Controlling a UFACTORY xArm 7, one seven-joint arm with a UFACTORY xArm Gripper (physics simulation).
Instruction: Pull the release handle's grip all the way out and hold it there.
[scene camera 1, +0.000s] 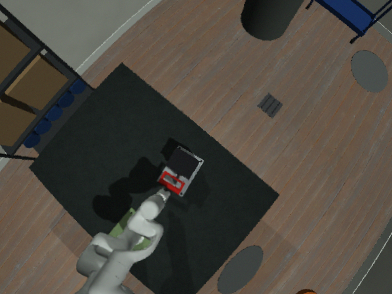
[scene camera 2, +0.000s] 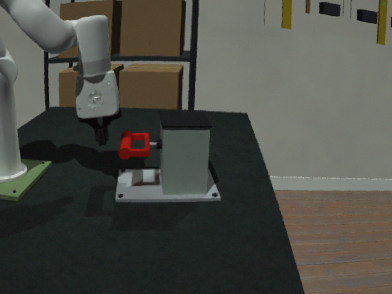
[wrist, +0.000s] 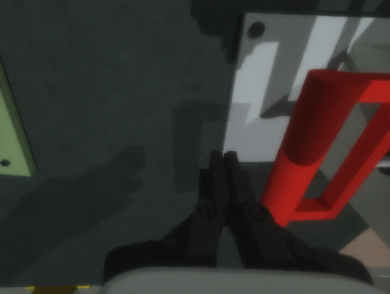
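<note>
The release handle's red grip (scene camera 1: 178, 190) (scene camera 2: 125, 146) (wrist: 307, 145) is a loop with a thick round bar on its outer side. A short piece of rod (scene camera 2: 153, 144) shows between it and the pale housing (scene camera 2: 185, 160) with the black top (scene camera 1: 184, 162). The housing stands on a light base plate (scene camera 2: 145, 192) (wrist: 255, 145). My gripper (scene camera 2: 102, 142) (wrist: 220, 166) is shut and empty, its fingertips together. It is on the outer side of the bar, away from the housing, with a gap to the grip. In scene camera 1 the fingertips are hard to make out.
The arm's green mounting plate (scene camera 1: 122, 225) (scene camera 2: 30, 180) (wrist: 12, 135) lies on the dark table top (scene camera 1: 115, 110) (scene camera 2: 200, 250), on the side away from the housing. A shelf rack (scene camera 2: 193, 75) with cardboard boxes (scene camera 1: 37, 82) (scene camera 2: 151, 27) stands beyond the table.
</note>
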